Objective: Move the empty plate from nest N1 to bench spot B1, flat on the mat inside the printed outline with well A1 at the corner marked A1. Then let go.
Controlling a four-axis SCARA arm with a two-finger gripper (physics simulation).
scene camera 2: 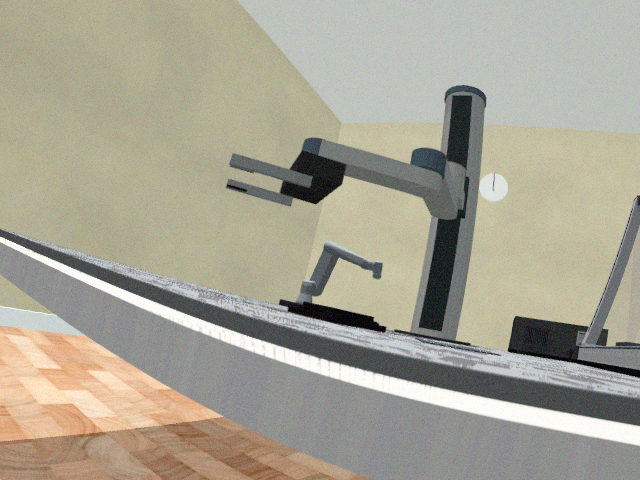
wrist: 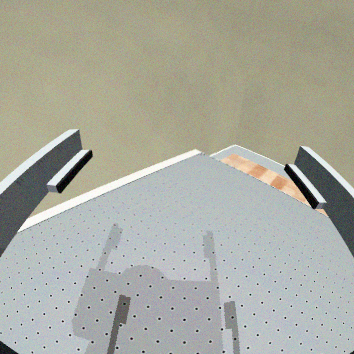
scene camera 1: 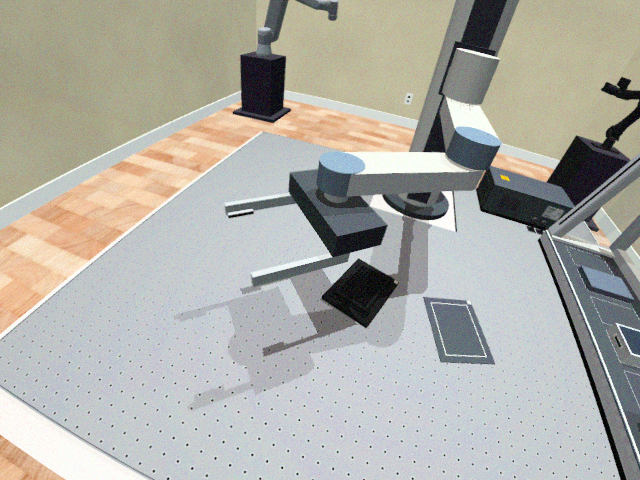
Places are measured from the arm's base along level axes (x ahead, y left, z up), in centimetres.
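Pixels of known places: gripper, between the fingertips: (scene camera 2: 228,172) (wrist: 192,146) (scene camera 1: 237,240); arm's base, origin of its link: (scene camera 1: 414,199).
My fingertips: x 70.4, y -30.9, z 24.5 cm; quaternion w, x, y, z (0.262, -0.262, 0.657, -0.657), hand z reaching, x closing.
Ahead of a thing's pixels: the offset from my fingertips to its top centre. "pt": to the spot under its first point. Level surfaces: height alone.
A black plate @(dx -18.4, dy +21.0, dz -20.6 cm) (scene camera 1: 366,283) appears to sit in a low black nest @(pt dx -11.0, dy +18.0, dz -22.0 cm) (scene camera 1: 342,308) on the perforated bench in scene camera 1; the two are hard to tell apart. The nest @(dx -18.4, dy +21.0, dz -21.4 cm) (scene camera 2: 330,316) also shows low and dark in scene camera 2. To its right lies the dark flat mat @(dz -23.0 cm) (scene camera 1: 459,330) with a white printed outline @(pt dx -14.4, dy +39.7, dz -23.0 cm) (scene camera 1: 437,329) and a small pale mark @(dx -25.7, dy +47.7, dz -23.0 cm) (scene camera 1: 469,302) at a far corner. My gripper (scene camera 1: 246,244) (scene camera 2: 231,173) (wrist: 192,146) is open and empty, high above the bench, its fingers pointing away from the nest. Plate and nest do not show in the wrist view.
The arm's column (scene camera 2: 447,268) rises behind the nest. A dark box @(pt dx -73.9, dy +67.5, dz -13.5 cm) (scene camera 1: 524,198) with a yellow label stands right of the column. A framed deck (scene camera 1: 578,330) with a blue-grey item @(pt dx -42.7, dy +87.2, dz -16.6 cm) (scene camera 1: 607,283) runs along the right. Another arm (scene camera 1: 264,38) stands on a black pedestal (scene camera 1: 262,85) behind.
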